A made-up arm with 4 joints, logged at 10 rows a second.
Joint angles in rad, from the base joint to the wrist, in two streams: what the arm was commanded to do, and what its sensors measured. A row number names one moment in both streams.
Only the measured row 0 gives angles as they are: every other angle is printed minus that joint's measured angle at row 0.
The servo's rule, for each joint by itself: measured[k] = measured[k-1] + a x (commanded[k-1-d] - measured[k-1]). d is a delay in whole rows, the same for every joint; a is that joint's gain. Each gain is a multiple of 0.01, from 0.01 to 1. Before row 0 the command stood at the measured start. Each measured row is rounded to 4 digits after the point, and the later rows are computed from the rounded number. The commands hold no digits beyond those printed.
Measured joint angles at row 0:
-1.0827 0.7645 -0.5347 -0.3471
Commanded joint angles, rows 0 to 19:
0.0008 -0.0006 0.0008 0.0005
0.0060 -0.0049 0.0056 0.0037
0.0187 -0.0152 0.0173 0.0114
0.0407 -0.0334 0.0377 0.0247
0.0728 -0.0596 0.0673 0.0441
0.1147 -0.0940 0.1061 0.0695
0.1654 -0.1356 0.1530 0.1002
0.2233 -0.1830 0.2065 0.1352
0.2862 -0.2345 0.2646 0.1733
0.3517 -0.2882 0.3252 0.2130
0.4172 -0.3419 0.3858 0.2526
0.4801 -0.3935 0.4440 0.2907
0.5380 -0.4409 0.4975 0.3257
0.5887 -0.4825 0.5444 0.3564
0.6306 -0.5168 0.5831 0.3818
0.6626 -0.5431 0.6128 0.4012
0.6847 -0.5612 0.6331 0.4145
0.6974 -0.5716 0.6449 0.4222
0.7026 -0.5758 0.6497 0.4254
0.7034 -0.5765 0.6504 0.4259
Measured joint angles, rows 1 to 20:
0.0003 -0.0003 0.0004 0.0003
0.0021 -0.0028 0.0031 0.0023
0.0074 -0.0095 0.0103 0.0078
0.0181 -0.0224 0.0243 0.0179
0.0356 -0.0425 0.0462 0.0336
0.0609 -0.0703 0.0767 0.0551
0.0943 -0.1056 0.1156 0.0822
0.1356 -0.1474 0.1620 0.1140
0.1838 -0.1944 0.2143 0.1496
0.2375 -0.2451 0.2709 0.1876
0.2950 -0.2974 0.3295 0.2266
0.3542 -0.3493 0.3879 0.2651
0.4130 -0.3988 0.4438 0.3015
0.4692 -0.4440 0.4951 0.3344
0.5208 -0.4833 0.5400 0.3628
0.5662 -0.5156 0.5771 0.3858
0.6041 -0.5402 0.6057 0.4030
0.6340 -0.5572 0.6257 0.4145
0.6560 -0.5672 0.6379 0.4210
0.6712 -0.5722 0.6443 0.4239
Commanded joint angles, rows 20 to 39:
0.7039 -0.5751 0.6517 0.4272
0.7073 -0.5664 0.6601 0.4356
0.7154 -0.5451 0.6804 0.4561
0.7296 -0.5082 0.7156 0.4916
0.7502 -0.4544 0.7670 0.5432
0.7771 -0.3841 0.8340 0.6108
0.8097 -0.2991 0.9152 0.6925
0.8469 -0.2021 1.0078 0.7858
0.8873 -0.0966 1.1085 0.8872
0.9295 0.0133 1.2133 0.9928
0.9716 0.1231 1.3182 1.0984
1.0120 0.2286 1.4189 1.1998
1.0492 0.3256 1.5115 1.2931
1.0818 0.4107 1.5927 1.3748
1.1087 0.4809 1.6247 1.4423
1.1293 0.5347 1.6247 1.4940
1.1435 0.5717 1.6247 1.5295
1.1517 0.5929 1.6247 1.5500
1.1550 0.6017 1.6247 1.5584
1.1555 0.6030 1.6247 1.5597
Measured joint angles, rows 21 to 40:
0.6817 -0.5738 0.6481 0.4259
0.6899 -0.5698 0.6542 0.4317
0.6981 -0.5565 0.6676 0.4463
0.7082 -0.5304 0.6921 0.4735
0.7216 -0.4894 0.7303 0.5153
0.7394 -0.4325 0.7832 0.5726
0.7619 -0.3605 0.8505 0.6445
0.7891 -0.2750 0.9307 0.7293
0.8205 -0.1787 1.0214 0.8240
0.8554 -0.0750 1.1193 0.9253
0.8926 0.0320 1.2207 1.0292
0.9308 0.1382 1.3218 1.1316
0.9687 0.2394 1.4185 1.2285
1.0049 0.3319 1.5073 1.3163
1.0381 0.4124 1.5672 1.3919
1.0673 0.4784 1.5965 1.4532
1.0917 0.5288 1.6109 1.4990
1.1109 0.5634 1.6179 1.5296
1.1250 0.5841 1.6214 1.5469
1.1348 0.5943 1.6231 1.5546

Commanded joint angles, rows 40 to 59:
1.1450 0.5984 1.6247 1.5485
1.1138 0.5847 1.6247 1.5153
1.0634 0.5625 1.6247 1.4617
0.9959 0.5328 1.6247 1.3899
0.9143 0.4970 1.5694 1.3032
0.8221 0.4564 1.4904 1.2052
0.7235 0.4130 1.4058 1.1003
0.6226 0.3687 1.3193 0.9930
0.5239 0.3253 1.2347 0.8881
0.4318 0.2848 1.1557 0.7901
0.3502 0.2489 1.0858 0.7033
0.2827 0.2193 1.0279 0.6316
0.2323 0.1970 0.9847 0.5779
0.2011 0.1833 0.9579 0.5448
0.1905 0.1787 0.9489 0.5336
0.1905 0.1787 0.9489 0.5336
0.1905 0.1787 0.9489 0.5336
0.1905 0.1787 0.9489 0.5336
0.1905 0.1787 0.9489 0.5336
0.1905 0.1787 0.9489 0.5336
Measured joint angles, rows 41 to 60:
1.1381 0.5965 1.6239 1.5509
1.1303 0.5901 1.6243 1.5295
1.1089 0.5752 1.6245 1.4888
1.0727 0.5523 1.6246 1.4295
1.0220 0.5224 1.5964 1.3537
0.9580 0.4868 1.5423 1.2646
0.8830 0.4469 1.4727 1.1660
0.7997 0.4047 1.3945 1.0622
0.7114 0.3618 1.3130 0.9577
0.6219 0.3202 1.2328 0.8571
0.5350 0.2817 1.1578 0.7648
0.4543 0.2480 1.0916 0.6849
0.3833 0.2205 1.0371 0.6207
0.3250 0.2004 0.9967 0.5752
0.2820 0.1887 0.9723 0.5502
0.2527 0.1833 0.9604 0.5402
0.2328 0.1808 0.9545 0.5362
0.2193 0.1797 0.9516 0.5346
0.2101 0.1792 0.9502 0.5340
0.2038 0.1789 0.9495 0.5338

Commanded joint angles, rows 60 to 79:
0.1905 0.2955 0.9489 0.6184
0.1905 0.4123 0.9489 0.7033
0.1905 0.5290 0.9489 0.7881
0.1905 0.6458 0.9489 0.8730
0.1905 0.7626 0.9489 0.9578
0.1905 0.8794 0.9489 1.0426
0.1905 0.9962 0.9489 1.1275
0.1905 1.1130 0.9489 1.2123
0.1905 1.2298 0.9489 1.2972
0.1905 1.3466 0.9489 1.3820
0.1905 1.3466 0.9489 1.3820
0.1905 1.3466 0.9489 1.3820
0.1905 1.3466 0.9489 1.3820
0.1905 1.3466 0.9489 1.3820
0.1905 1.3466 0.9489 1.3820
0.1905 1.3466 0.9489 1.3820
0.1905 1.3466 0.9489 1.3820
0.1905 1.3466 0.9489 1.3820
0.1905 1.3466 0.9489 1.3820
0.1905 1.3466 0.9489 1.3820
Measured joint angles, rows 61 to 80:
0.1995 0.2419 0.9492 0.5846
0.1966 0.3339 0.9490 0.6558
0.1946 0.4393 0.9489 0.7352
0.1933 0.5508 0.9489 0.8179
0.1924 0.6652 0.9489 0.9018
0.1918 0.7809 0.9489 0.9863
0.1914 0.8972 0.9489 1.0710
0.1911 1.0137 0.9489 1.1558
0.1909 1.1304 0.9489 1.2406
0.1908 1.2471 0.9489 1.3254
0.1907 1.3008 0.9489 1.3594
0.1906 1.3255 0.9489 1.3730
0.1906 1.3369 0.9489 1.3784
0.1906 1.3421 0.9489 1.3806
0.1906 1.3445 0.9489 1.3814
0.1906 1.3456 0.9489 1.3818
0.1906 1.3461 0.9489 1.3819
0.1906 1.3464 0.9489 1.3820
0.1906 1.3465 0.9489 1.3820
0.1906 1.3466 0.9489 1.3820

